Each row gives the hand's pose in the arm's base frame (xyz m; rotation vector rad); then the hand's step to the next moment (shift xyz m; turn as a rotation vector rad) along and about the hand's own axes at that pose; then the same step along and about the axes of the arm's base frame.
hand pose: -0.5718 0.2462 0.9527 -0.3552 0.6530 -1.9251
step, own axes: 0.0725 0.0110 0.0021 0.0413 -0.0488 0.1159
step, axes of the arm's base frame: -0.0219 -0.0696 -0.0078 0.0058 -0.0542 0.1206
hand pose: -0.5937 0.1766 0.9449 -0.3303 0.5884 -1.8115
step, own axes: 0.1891 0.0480 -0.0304 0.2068 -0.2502 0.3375
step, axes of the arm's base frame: -0.0361 -0.1831 -0.0644 -0.0975 -0.2150 0.4044
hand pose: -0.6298 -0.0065 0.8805 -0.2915 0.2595 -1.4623
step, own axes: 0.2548 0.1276 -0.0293 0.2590 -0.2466 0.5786
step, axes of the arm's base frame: 0.1325 -0.2439 -0.0708 -0.0058 -0.2580 0.6294
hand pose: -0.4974 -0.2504 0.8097 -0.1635 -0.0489 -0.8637
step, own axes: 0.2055 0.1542 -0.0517 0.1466 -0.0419 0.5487
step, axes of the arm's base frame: 0.2494 -0.0647 -0.0476 0.0762 -0.0476 0.5624
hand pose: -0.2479 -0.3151 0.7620 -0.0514 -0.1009 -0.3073
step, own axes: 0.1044 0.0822 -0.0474 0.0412 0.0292 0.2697
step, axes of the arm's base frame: 0.1283 0.0439 -0.0388 0.0233 0.0332 0.2714
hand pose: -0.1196 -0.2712 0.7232 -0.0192 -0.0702 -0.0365
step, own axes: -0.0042 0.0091 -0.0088 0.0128 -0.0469 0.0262
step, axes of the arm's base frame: -0.0032 0.0091 -0.0092 0.0092 -0.0468 0.0279
